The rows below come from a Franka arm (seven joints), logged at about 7 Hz.
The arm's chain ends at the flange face. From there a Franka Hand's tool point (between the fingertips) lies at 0.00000 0.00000 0.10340 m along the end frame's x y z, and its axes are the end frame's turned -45 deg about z.
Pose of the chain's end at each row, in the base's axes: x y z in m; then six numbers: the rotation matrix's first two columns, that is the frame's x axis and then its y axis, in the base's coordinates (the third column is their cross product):
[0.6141 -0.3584 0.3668 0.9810 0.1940 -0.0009 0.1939 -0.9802 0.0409]
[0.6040 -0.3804 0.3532 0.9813 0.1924 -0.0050 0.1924 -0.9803 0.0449]
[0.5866 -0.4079 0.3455 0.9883 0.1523 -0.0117 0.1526 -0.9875 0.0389]
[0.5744 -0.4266 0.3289 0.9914 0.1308 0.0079 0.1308 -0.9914 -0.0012]
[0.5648 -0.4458 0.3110 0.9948 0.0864 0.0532 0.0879 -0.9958 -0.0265]
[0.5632 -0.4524 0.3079 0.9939 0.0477 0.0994 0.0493 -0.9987 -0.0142]
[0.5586 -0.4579 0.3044 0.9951 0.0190 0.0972 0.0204 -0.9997 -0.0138]
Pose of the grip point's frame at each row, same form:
[0.6148 -0.3626 0.2635 0.5566 0.8303 -0.0296 0.8308 -0.5559 0.0283]
[0.6044 -0.3851 0.2499 0.5578 0.8292 -0.0353 0.8299 -0.5571 0.0282]
[0.5860 -0.4121 0.2422 0.5909 0.8060 -0.0358 0.8067 -0.5906 0.0192]
[0.5752 -0.4264 0.2255 0.6085 0.7935 0.0064 0.7935 -0.6085 0.0047]
[0.5700 -0.4426 0.2078 0.6413 0.7652 0.0564 0.7656 -0.6430 0.0189]
[0.5734 -0.4504 0.2050 0.6679 0.7399 0.0803 0.7377 -0.6725 0.0602]
[0.5686 -0.4563 0.2015 0.6892 0.7203 0.0785 0.7181 -0.6935 0.0590]

